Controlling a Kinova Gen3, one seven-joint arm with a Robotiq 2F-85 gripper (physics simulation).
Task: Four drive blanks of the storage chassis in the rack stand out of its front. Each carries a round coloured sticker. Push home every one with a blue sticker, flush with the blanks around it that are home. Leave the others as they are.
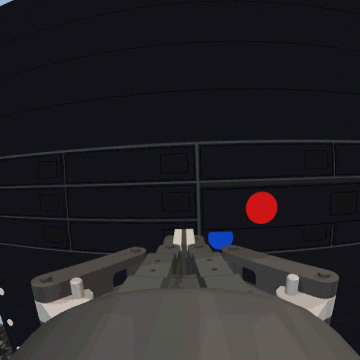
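A blank with a red round sticker (261, 207) is in the middle row, right of the central upright. It looks larger than its neighbours and stands out of the front. Directly below it is a blank with a blue sticker (220, 239). The top of that sticker is hidden behind the protruding red-stickered blank. The blue-stickered blank looks about level with the home blanks. My gripper (183, 240) is shut and empty, with its tips in front of the bottom row, just left of the blue sticker. Whether the tips touch the chassis cannot be told.
Dark blanks (120, 167) with square latches fill the rows to the left, and another (260, 161) lies above the red-stickered one. A thin grey upright (197, 165) divides the columns. Plain dark panels (180, 70) rise above. The red-stickered blank juts out close to the gripper's right.
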